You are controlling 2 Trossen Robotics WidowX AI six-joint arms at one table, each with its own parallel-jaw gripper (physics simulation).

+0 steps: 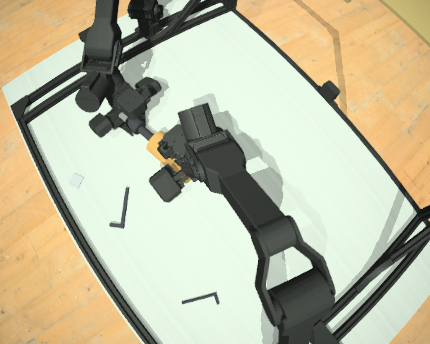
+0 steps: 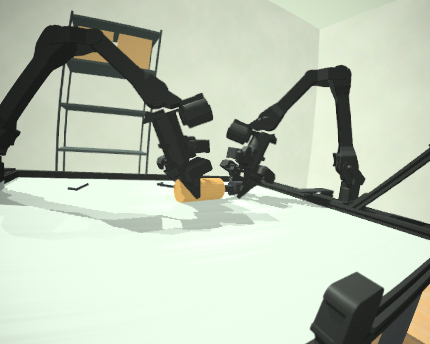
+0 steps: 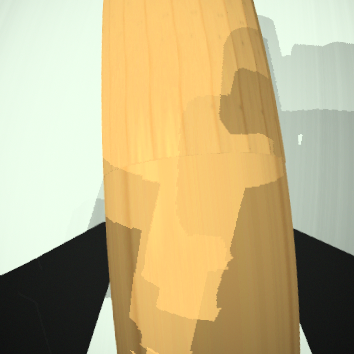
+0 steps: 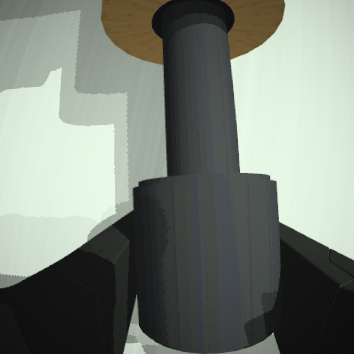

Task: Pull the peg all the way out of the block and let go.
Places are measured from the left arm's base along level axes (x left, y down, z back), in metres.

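Where they show: left gripper, fingertip midpoint: [image 1: 180,164] [image 2: 192,195] [image 3: 197,237]; right gripper, fingertip midpoint: [image 1: 138,130] [image 2: 233,196] [image 4: 196,222]; right arm's base, link origin: [image 1: 148,29] [image 2: 347,202].
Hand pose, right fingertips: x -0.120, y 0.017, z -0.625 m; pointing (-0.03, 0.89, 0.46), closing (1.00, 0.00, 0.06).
After its pixels a point has its place.
The orange wooden cylindrical block [image 1: 156,145] {x -0.118, y -0.034, z -0.541 m} [image 2: 213,189] {x -0.160, y -0.014, z -0.529 m} [image 3: 150,75] {x -0.123, y -0.035, z -0.522 m} [image 4: 262,30] {x -0.105, y -0.006, z -0.561 m} lies on its side near the table. My left gripper [image 2: 196,194] {x -0.139, y 0.004, z -0.482 m} [image 3: 197,237] {x -0.139, y 0.004, z -0.482 m} is shut across it, a finger on each side. The dark grey peg [image 1: 145,132] {x -0.123, y -0.017, z -0.592 m} [image 2: 232,188] {x -0.132, y -0.009, z -0.610 m} [image 4: 202,105] {x -0.124, y -0.018, z -0.595 m} has a thin shaft that enters the dark-rimmed hole in the block's end face and a thick round head outside. My right gripper [image 2: 239,194] {x -0.120, y 0.017, z -0.625 m} [image 4: 196,222] {x -0.120, y 0.017, z -0.625 m} is shut on the peg's head, with a finger against each side. How deep the shaft reaches inside is hidden.
Two thin black L-shaped pieces [image 1: 124,210] {x 0.027, y 0.011, z -0.484 m} [image 1: 202,298] {x 0.024, y 0.013, z -0.224 m} and a small pale square [image 1: 76,180] {x 0.078, y 0.016, z -0.623 m} lie on the white table [image 1: 150,260] {x 0.054, y 0.019, z -0.361 m}. A black frame [image 1: 75,227] {x 0.144, y 0.000, z -0.524 m} runs along the table's edges. Shelves [image 2: 102,109] stand behind.
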